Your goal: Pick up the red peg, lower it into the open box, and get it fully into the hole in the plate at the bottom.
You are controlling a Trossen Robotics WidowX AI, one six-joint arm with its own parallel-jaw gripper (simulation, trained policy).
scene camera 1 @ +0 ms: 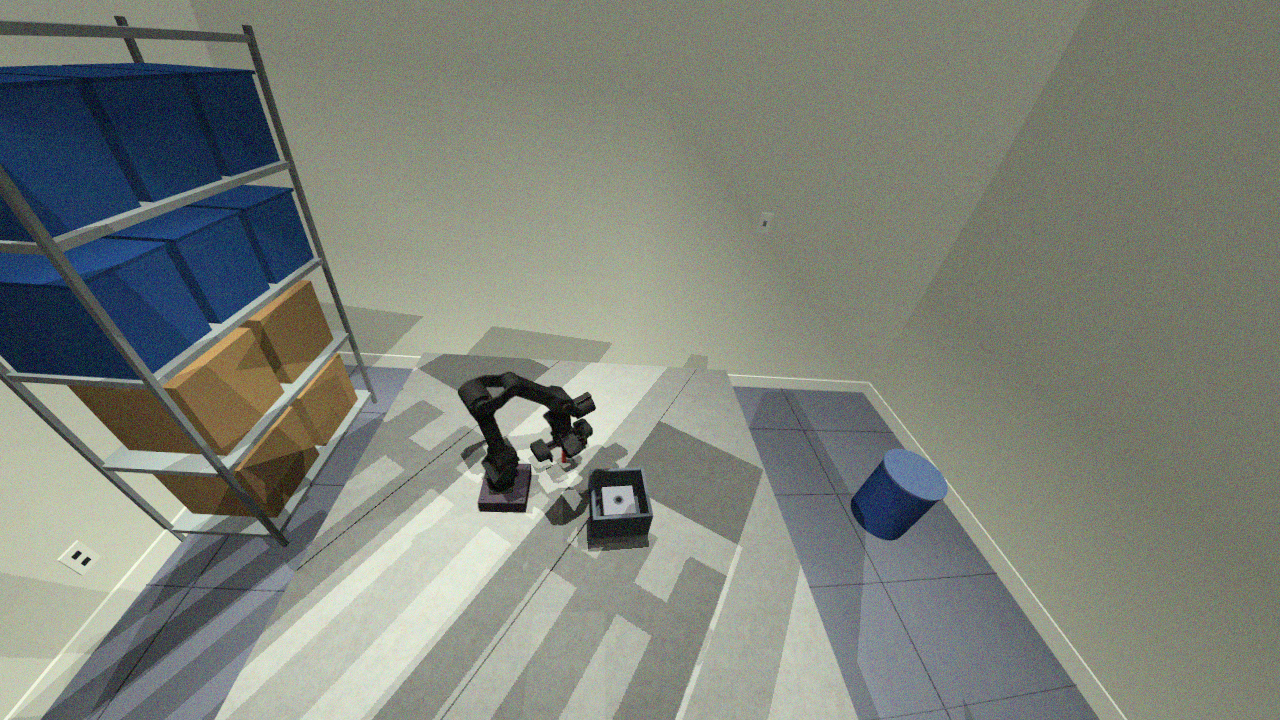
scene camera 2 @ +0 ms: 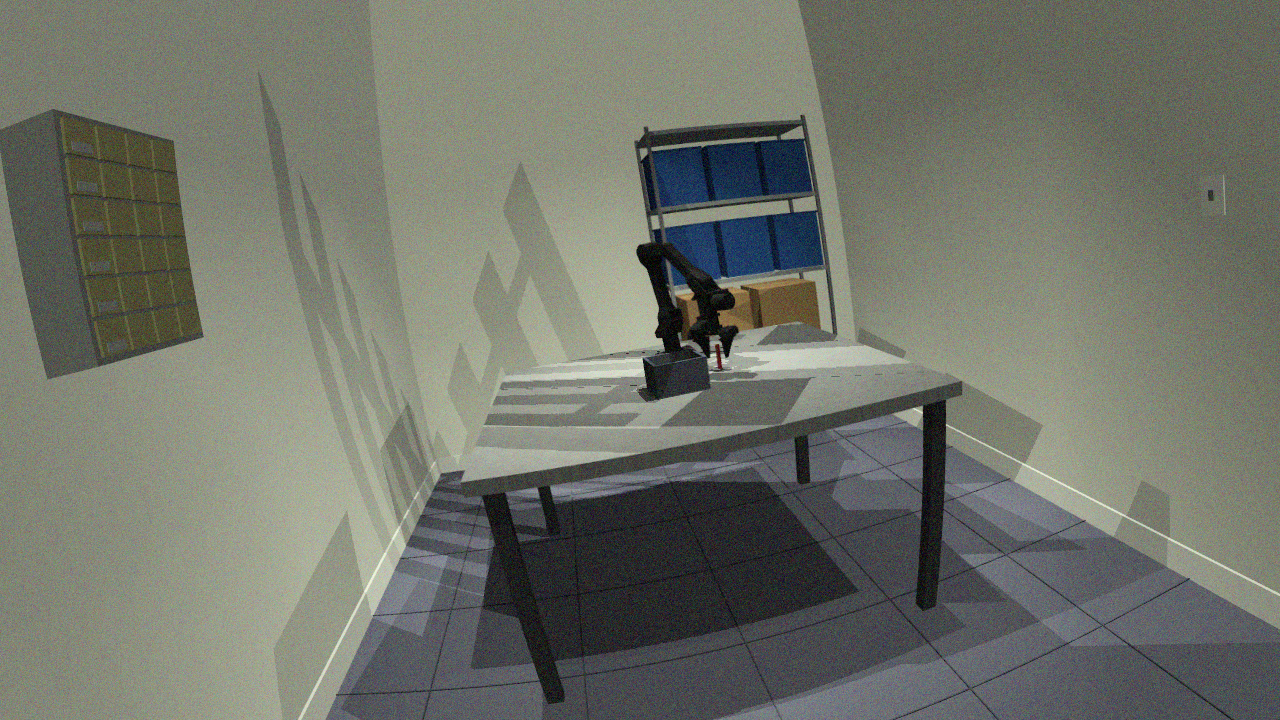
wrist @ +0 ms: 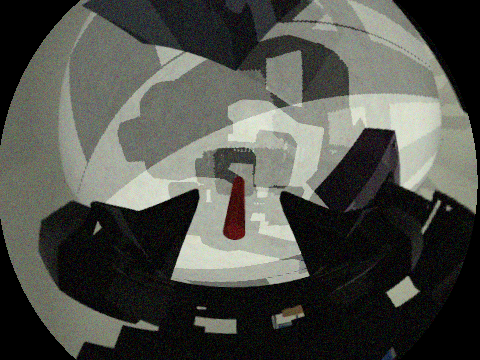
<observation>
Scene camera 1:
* my gripper: 563, 455
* dark box: 638, 524
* pale plate: 617, 500
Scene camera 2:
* my gripper: 717, 357
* dark box: 681, 372
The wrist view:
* my gripper: 240, 194
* red peg: 234, 228
</observation>
